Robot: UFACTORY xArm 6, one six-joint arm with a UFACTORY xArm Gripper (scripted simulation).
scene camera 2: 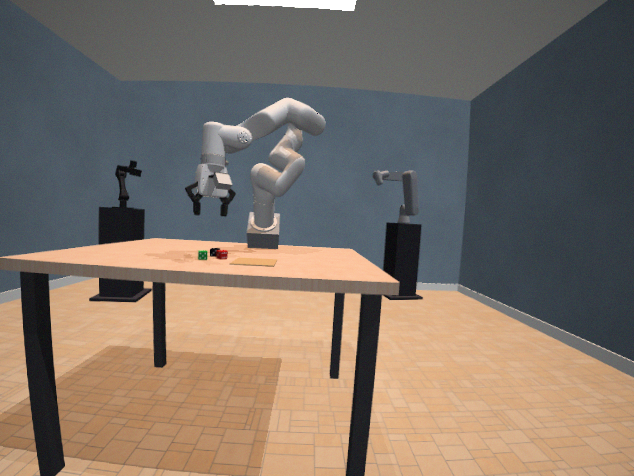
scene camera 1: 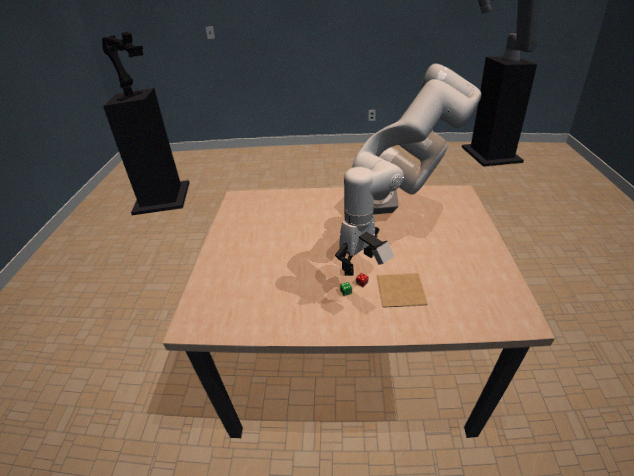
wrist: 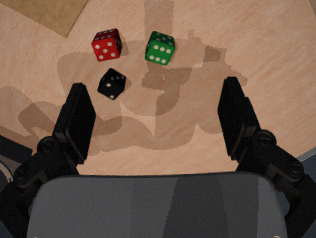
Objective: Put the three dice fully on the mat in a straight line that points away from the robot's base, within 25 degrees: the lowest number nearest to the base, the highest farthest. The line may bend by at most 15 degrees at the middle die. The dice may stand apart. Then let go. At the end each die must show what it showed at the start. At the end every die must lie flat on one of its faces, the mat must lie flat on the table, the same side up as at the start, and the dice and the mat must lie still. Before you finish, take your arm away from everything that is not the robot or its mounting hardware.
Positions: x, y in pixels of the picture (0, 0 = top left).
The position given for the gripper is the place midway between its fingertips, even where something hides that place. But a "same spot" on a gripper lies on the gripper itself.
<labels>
The gripper shows in scene camera 2, in scene camera 1 and in the wrist view [154, 95]. The same spot on the gripper: [scene camera 1: 341, 253] is [scene camera 2: 190, 186].
</labels>
